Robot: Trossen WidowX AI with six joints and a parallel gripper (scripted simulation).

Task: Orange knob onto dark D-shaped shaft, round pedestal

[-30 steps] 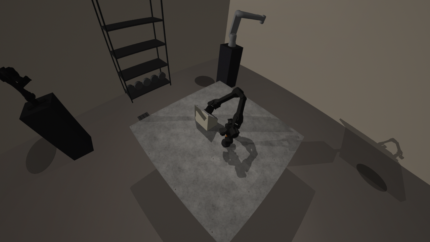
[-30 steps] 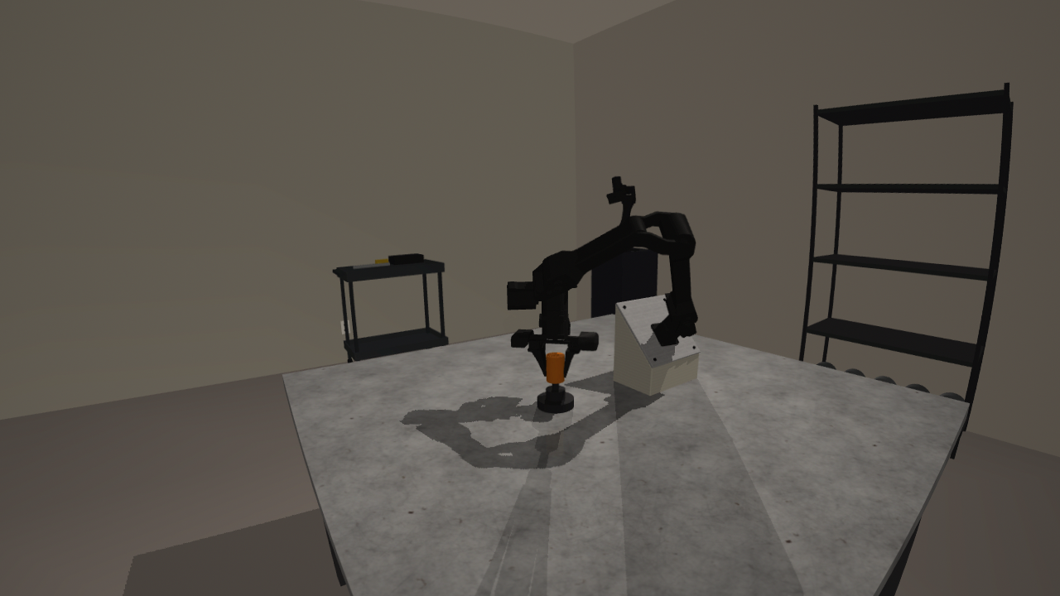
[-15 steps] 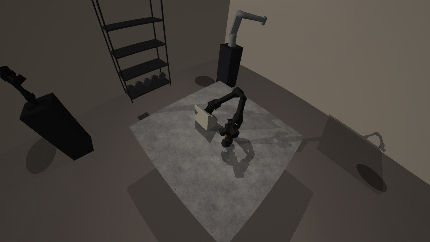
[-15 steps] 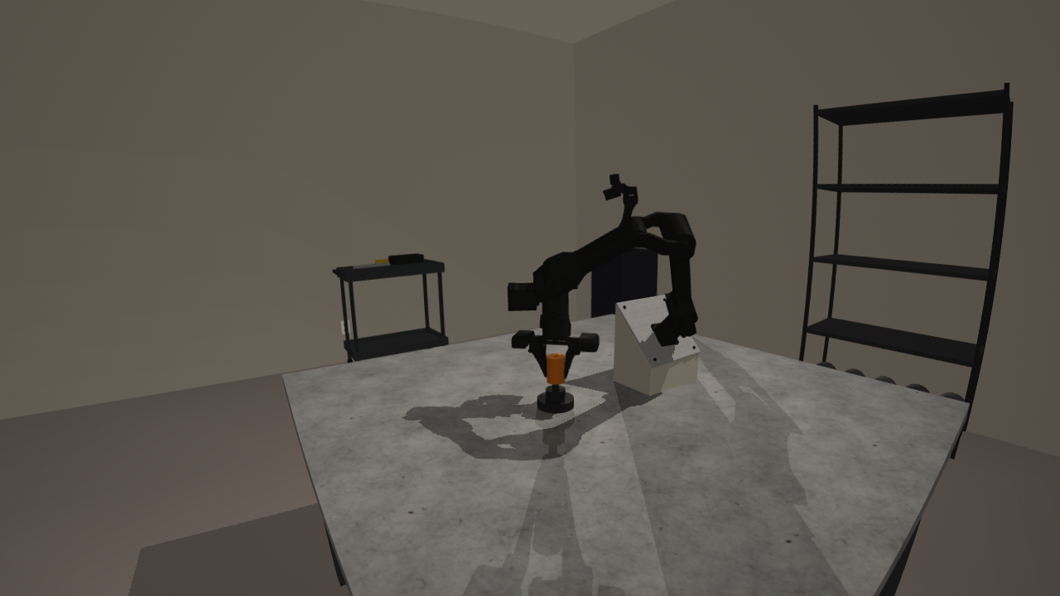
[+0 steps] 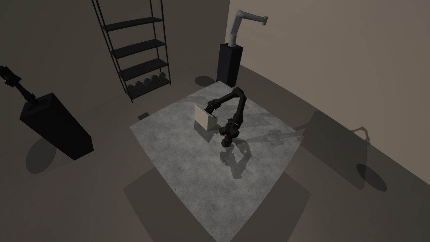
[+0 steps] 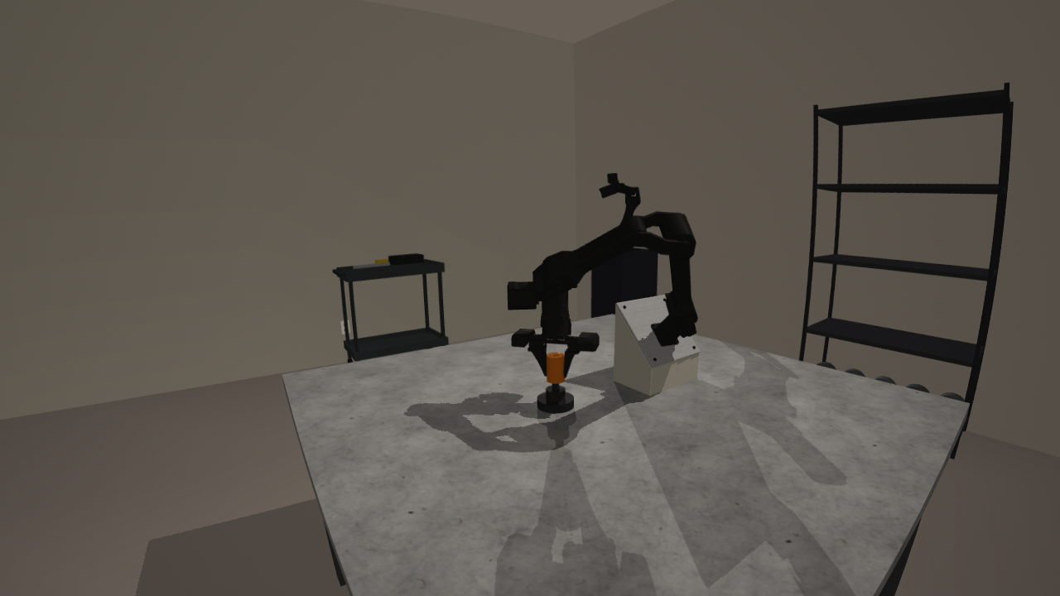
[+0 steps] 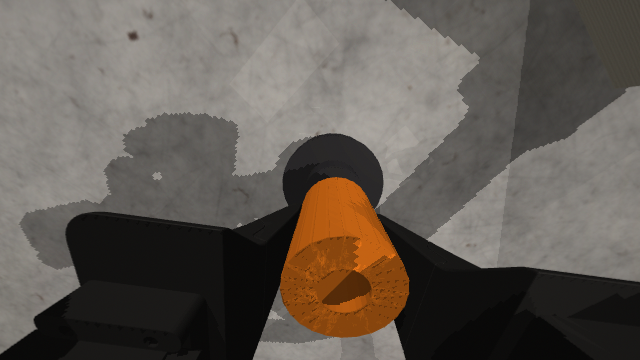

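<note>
Now: gripper tip 2 cm below the orange knob. The rest, counted from my gripper tip: dark round pedestal (4 cm below).
</note>
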